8 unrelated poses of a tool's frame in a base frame.
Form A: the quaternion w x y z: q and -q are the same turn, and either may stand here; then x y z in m.
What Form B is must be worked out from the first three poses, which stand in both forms.
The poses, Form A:
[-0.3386 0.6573 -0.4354 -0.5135 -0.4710 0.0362 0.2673]
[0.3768 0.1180 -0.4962 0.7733 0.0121 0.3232 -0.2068]
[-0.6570 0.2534 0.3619 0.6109 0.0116 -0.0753 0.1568]
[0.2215 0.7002 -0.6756 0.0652 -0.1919 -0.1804 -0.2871]
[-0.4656 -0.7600 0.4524 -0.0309 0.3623 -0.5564 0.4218]
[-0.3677 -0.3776 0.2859 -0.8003 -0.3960 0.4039 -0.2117]
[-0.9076 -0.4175 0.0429 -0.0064 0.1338 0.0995 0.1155]
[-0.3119 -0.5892 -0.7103 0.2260 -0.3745 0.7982 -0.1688]
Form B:
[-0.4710 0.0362 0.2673 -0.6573 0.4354 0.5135 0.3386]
[0.0121 0.3232 -0.2068 0.1180 -0.4962 0.7733 0.3768]
[0.0116 -0.0753 0.1568 -0.2534 -0.3619 -0.6109 0.6570]
[-0.1919 -0.1804 -0.2871 0.7002 -0.6756 0.0652 0.2215]
[0.3623 -0.5564 0.4218 0.7600 -0.4524 0.0309 0.4656]
[-0.3960 0.4039 -0.2117 0.3776 -0.2859 0.8003 0.3677]
[0.1338 0.0995 0.1155 0.4175 -0.0429 0.0064 0.9076]
[-0.3745 0.7982 -0.1688 0.5892 0.7103 -0.2260 0.3119]

